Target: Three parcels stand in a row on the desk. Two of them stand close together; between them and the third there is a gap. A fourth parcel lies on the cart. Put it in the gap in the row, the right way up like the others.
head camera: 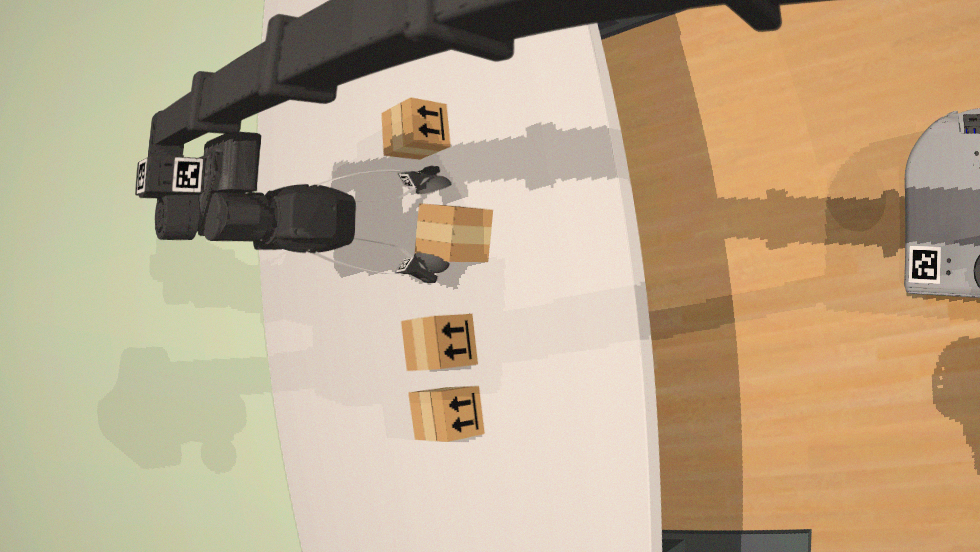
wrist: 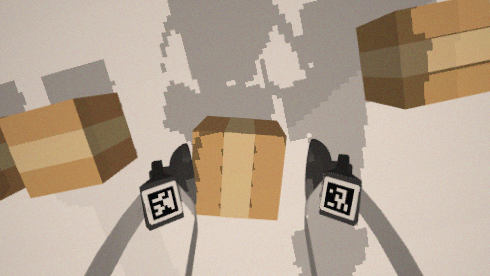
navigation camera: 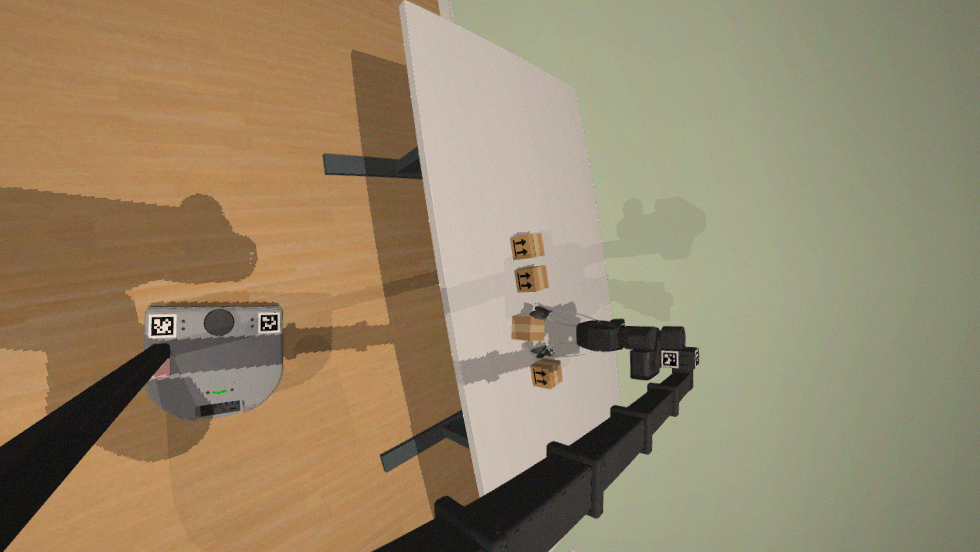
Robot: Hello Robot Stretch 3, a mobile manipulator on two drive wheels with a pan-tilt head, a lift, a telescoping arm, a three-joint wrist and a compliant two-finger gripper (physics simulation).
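Places are measured from the robot's base along level axes (x down, y left, z ahead), in centimetres.
Pixels of known places: gripper, between the fingertips: (head camera: 445, 224) (wrist: 250, 161) (navigation camera: 532, 331); robot's base, origin of its link: (navigation camera: 219, 321).
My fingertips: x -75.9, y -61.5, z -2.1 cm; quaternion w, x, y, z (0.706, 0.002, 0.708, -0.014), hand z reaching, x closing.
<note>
For each thing: its top centre in the pictures, then the offset to it from my fingertips. Level surfaces: height alone.
- fourth parcel, centre of its top: (wrist: 236, 177) (head camera: 433, 231) (navigation camera: 537, 328) dy +0.4, dx -2.0, dz +0.9 cm
- single parcel, centre of its top: (wrist: 447, 52) (head camera: 396, 126) (navigation camera: 555, 374) dy -7.2, dx -2.0, dz -11.9 cm
- white desk, height of its surface: dx +3.9 cm
The fourth parcel (head camera: 453, 233) (navigation camera: 528, 328) (wrist: 239, 175) is in the gap in the row, apart from its neighbours and slightly nearer the desk's front edge. Tape crosses both its faces seen in the head view; no arrows show. Two close parcels (head camera: 438, 342) (head camera: 446, 414) (navigation camera: 531, 279) (navigation camera: 526, 245) stand on one side, the single parcel (head camera: 416, 128) (navigation camera: 546, 374) (wrist: 425, 55) on the other; all three show arrows. My gripper (head camera: 430, 223) (navigation camera: 541, 331) (wrist: 250, 161) is open around the fourth parcel; in the wrist view the left fingertip is close to it and the right stands apart.
The white desk (head camera: 548, 466) (navigation camera: 493, 137) stands against the green wall (navigation camera: 788, 205). My arm (head camera: 370, 54) (navigation camera: 603, 438) reaches over the desk and bends back at the wrist near the wall. My base (navigation camera: 219, 360) is on the wooden floor in front. The cart does not show.
</note>
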